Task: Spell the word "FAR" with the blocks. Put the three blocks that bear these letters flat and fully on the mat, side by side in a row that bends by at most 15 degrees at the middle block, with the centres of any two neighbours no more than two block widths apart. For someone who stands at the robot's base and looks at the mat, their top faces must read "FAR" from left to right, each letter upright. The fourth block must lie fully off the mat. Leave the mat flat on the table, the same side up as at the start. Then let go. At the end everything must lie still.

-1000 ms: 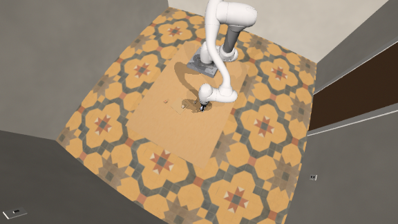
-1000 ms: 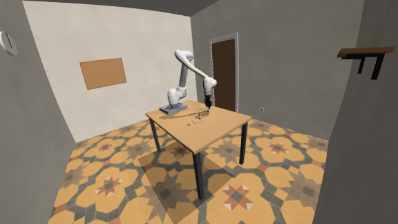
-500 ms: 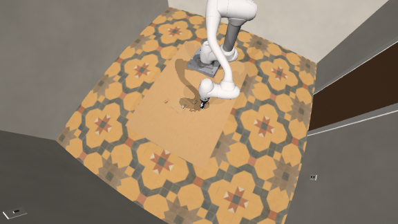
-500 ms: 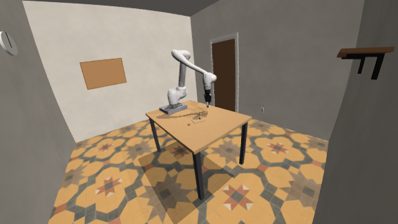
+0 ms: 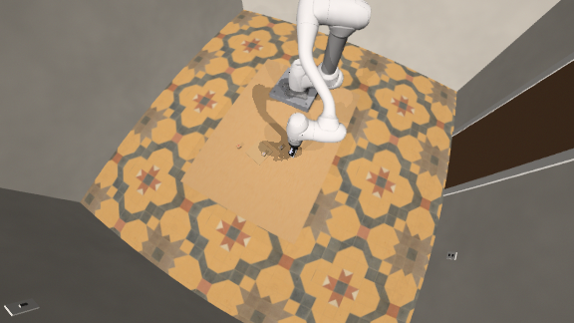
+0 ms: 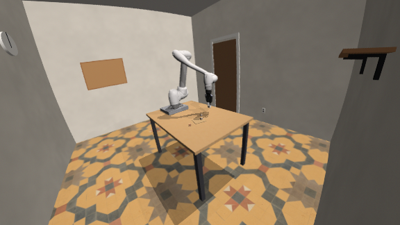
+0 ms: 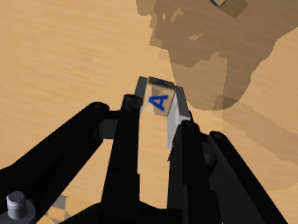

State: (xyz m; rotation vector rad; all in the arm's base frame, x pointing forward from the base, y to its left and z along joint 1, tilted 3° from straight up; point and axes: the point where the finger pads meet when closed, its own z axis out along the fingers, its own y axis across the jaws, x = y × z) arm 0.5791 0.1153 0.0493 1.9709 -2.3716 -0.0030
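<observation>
Right now my hand is 1 cm short of the tan mat, 24 cm to the left of it and 13 cm above it. The rest, counted from my hand: R block (1 cm ahead, 40 cm to the right, 12 cm below).
</observation>
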